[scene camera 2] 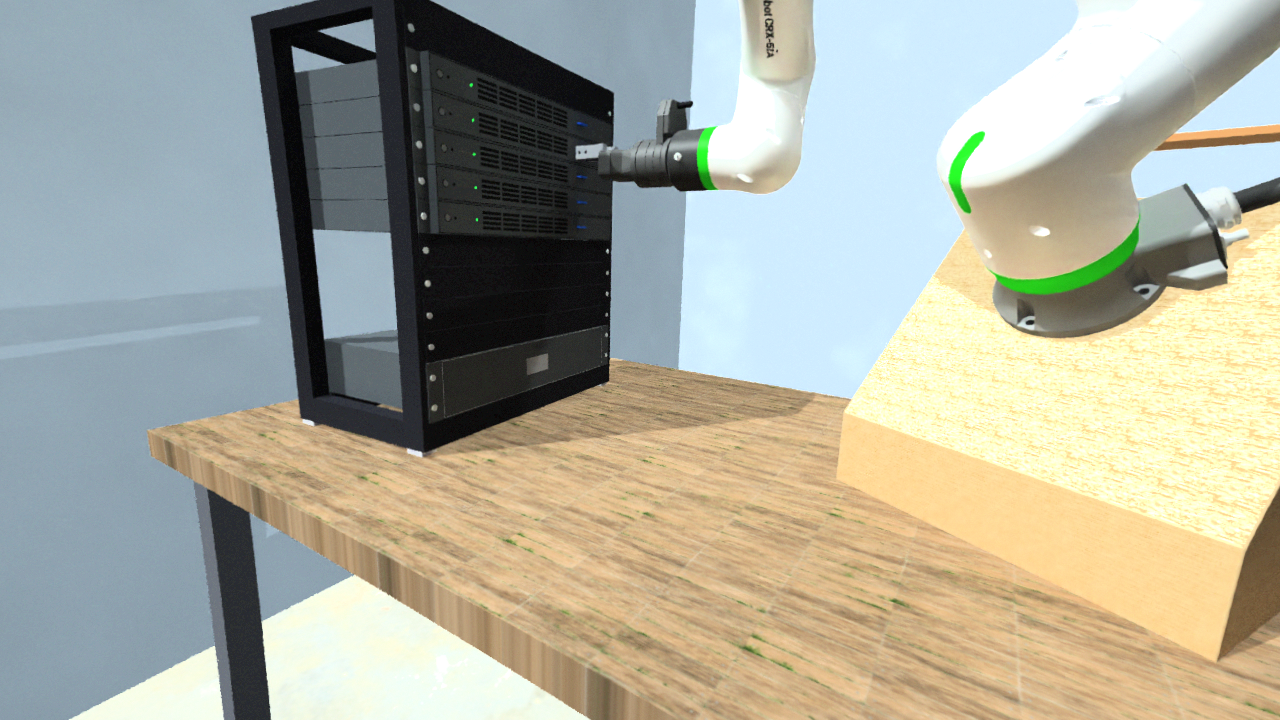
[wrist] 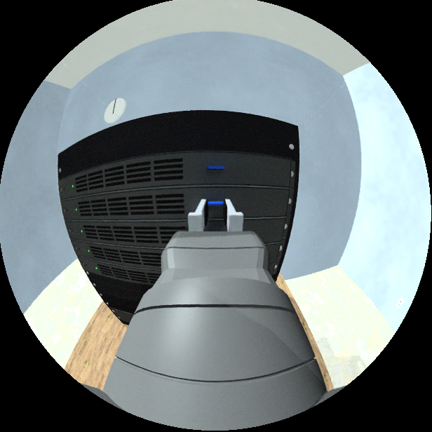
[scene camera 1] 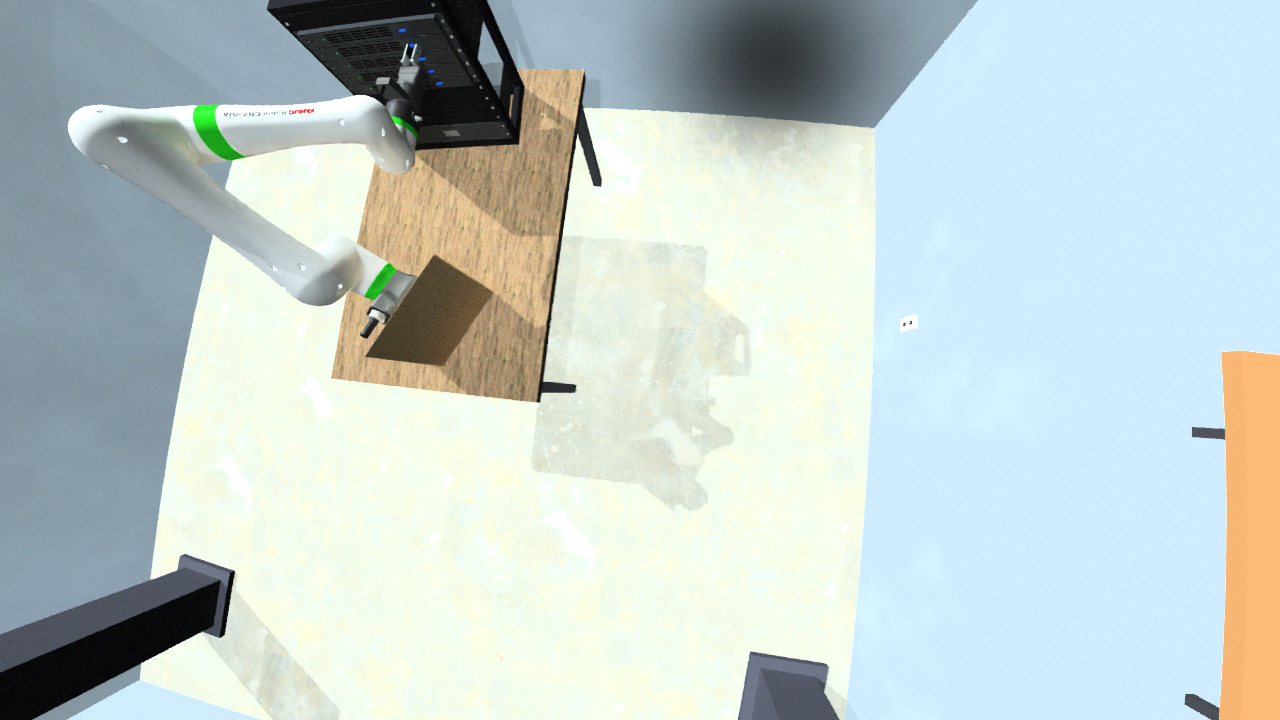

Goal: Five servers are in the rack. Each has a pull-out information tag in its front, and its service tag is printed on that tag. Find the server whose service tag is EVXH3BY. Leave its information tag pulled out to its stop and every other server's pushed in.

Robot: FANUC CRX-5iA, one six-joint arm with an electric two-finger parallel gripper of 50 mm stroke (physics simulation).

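Seen in the pictures: gripper, between the fingertips: (scene camera 2: 581, 154) (scene camera 1: 414, 47); arm's base, origin of its link: (scene camera 2: 1074, 285) (scene camera 1: 405, 296).
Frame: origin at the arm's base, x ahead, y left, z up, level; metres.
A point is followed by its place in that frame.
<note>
The black rack (scene camera 1: 503, 62) @[x 1.016, y -0.047, z -0.117 m] (scene camera 2: 409, 268) @[x 0.705, y 0.394, z -0.008 m] (wrist: 200, 131) holds five dark servers stacked in its upper part. My gripper (scene camera 1: 410, 48) @[x 0.730, y 0.031, z 0.189 m] (scene camera 2: 581, 152) @[x 0.730, y 0.031, z 0.189 m] (wrist: 215, 207) points at the rack front and is shut on the blue end of the second server's information tag, counted from the top. The top server's blue tag end (scene camera 2: 580, 123) @[x 0.725, y 0.039, z 0.239 m] (wrist: 215, 167) sits at its front, apart from the fingers. Below my gripper, the third (scene camera 2: 581, 177) @[x 0.725, y 0.037, z 0.149 m], fourth (scene camera 2: 581, 202) @[x 0.724, y 0.038, z 0.105 m] and fifth (scene camera 2: 581, 227) @[x 0.723, y 0.038, z 0.061 m] tag ends look pushed in; the gripper body hides them in the wrist view. No printed service tag is readable.
The rack stands on a wooden table (scene camera 1: 474, 192) @[x 0.533, y 0.042, z -0.276 m] (scene camera 2: 626, 501) @[x 0.391, y 0.312, z -0.276 m]. A slanted wooden block (scene camera 1: 434, 313) @[x -0.035, y -0.074, z -0.055 m] (scene camera 2: 1029, 429) @[x 0.014, y 0.124, z -0.143 m] carries the arm's base. A wide unit with a light label (scene camera 2: 483, 376) @[x 0.713, y 0.276, z -0.179 m] sits low in the rack. A round clock (wrist: 115, 110) is on the wall behind.
</note>
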